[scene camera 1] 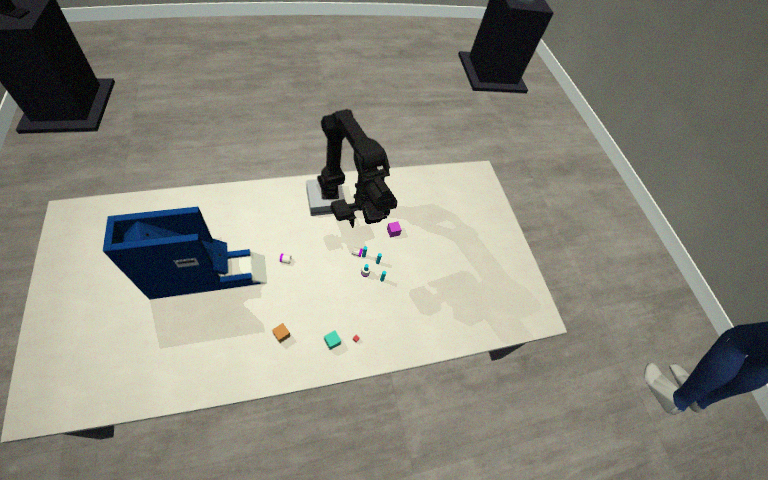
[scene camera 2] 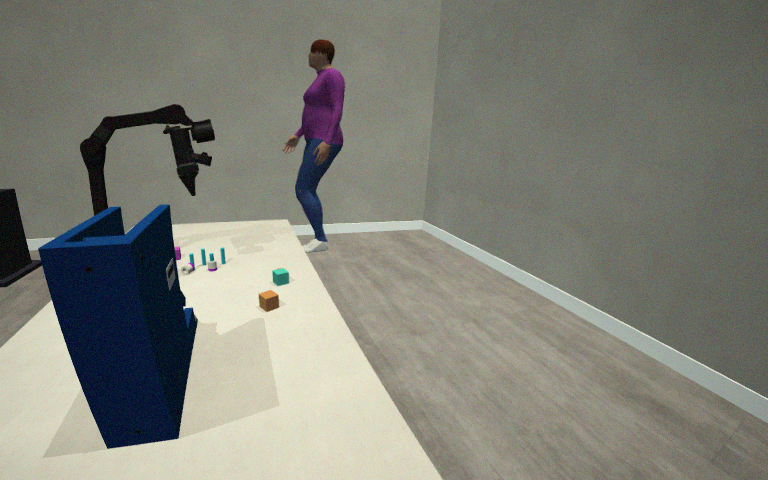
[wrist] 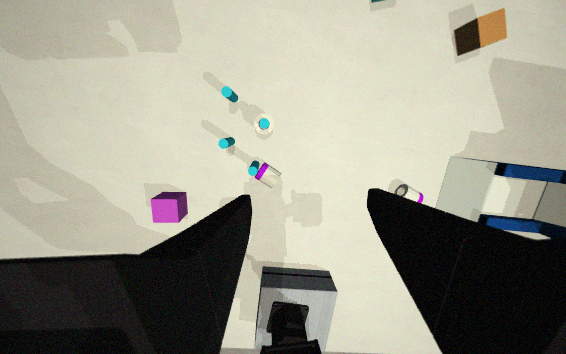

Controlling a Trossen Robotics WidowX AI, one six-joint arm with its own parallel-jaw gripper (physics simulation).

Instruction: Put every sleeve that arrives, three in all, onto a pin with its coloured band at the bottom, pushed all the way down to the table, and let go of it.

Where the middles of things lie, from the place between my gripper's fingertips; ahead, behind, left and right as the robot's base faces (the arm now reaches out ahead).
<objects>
The magenta cube [wrist: 167, 207] lies 25 cm below my hand, 16 cm to the left of it and 13 cm behind it. Round my hand: orange cube [wrist: 487, 29] 26 cm to the right, 25 cm below, 24 cm ahead.
</objects>
